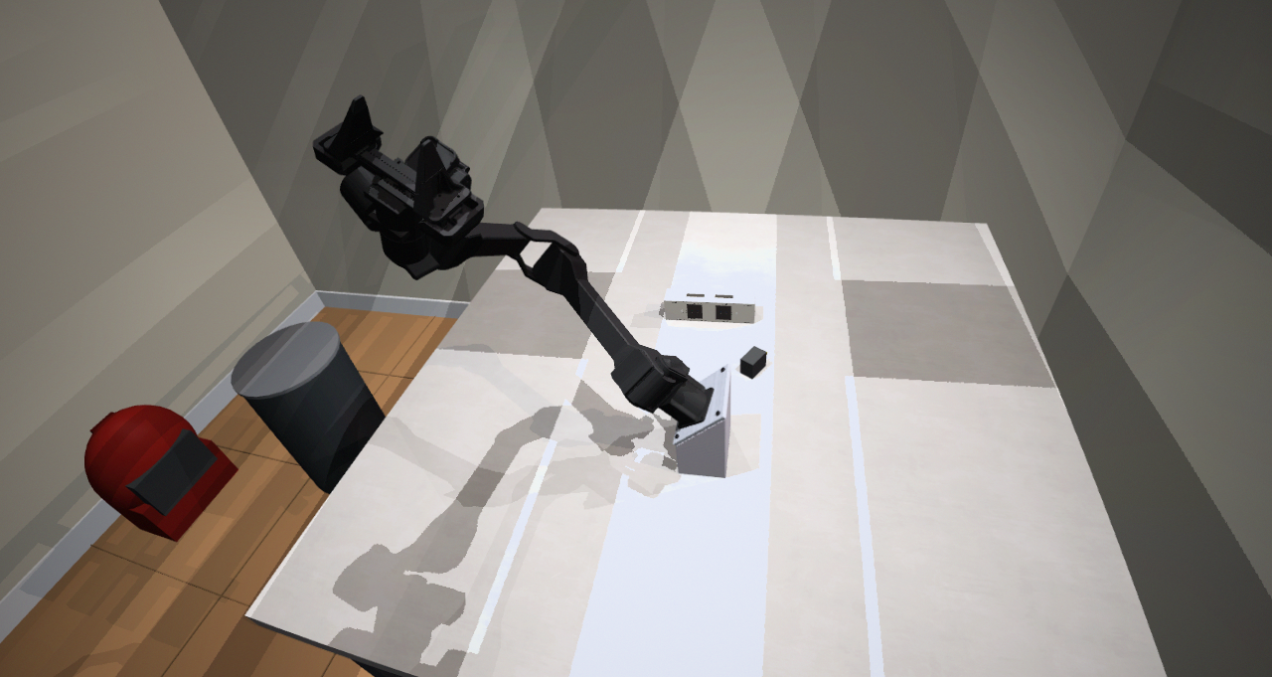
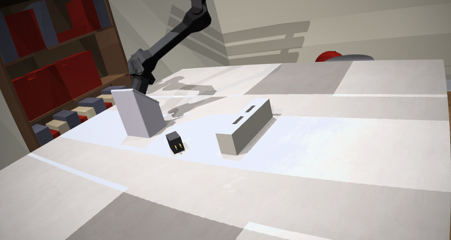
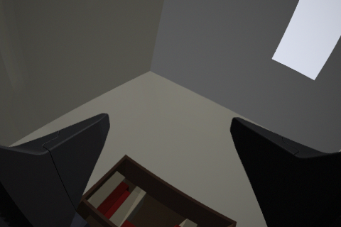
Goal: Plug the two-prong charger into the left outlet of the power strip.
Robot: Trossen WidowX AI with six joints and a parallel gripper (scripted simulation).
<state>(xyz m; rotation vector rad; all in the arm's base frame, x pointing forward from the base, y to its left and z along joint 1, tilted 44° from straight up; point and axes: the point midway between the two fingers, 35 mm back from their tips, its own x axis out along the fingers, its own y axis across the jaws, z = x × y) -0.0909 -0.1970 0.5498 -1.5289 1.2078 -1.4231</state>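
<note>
The black two-prong charger lies 640 mm below my gripper tip, 420 mm ahead of it and 280 mm to the right of it.
</note>
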